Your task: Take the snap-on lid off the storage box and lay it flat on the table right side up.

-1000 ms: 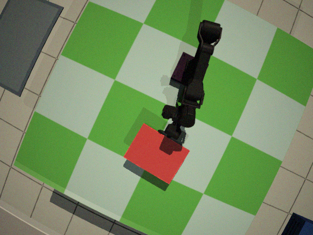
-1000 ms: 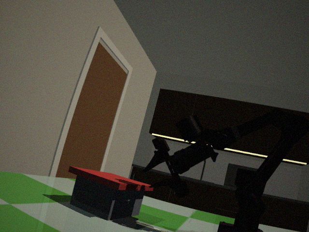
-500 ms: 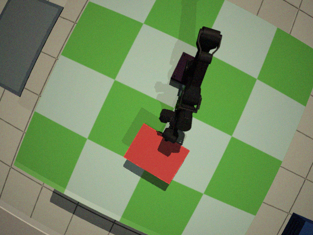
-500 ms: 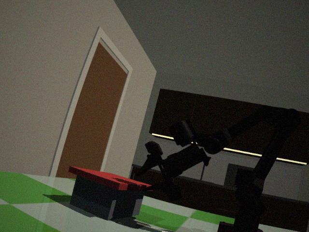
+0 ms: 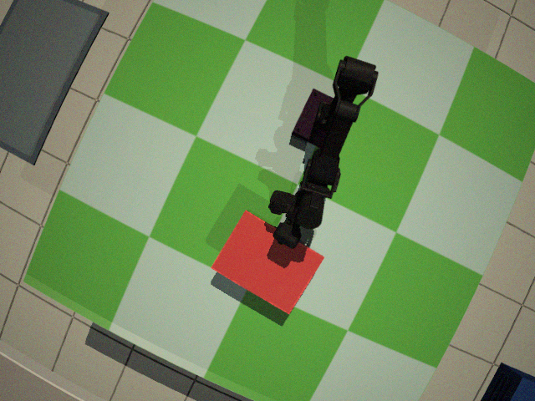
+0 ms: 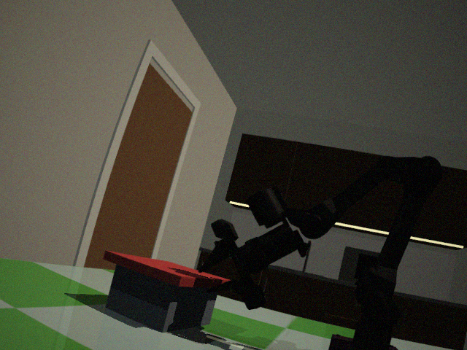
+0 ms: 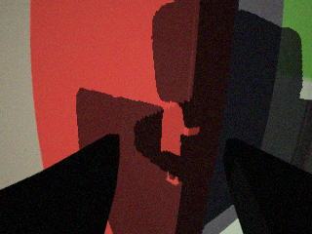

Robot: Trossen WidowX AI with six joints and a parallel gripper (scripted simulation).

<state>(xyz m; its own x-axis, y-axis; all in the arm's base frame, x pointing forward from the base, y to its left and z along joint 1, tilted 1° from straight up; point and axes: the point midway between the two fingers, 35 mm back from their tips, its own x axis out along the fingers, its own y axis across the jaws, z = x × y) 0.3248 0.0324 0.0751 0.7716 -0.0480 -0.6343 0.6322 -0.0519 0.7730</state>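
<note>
The flat red lid is 8 cm ahead of my gripper tip. Also, from my gripper tip: grey storage box 8 cm ahead, 5 cm below.
</note>
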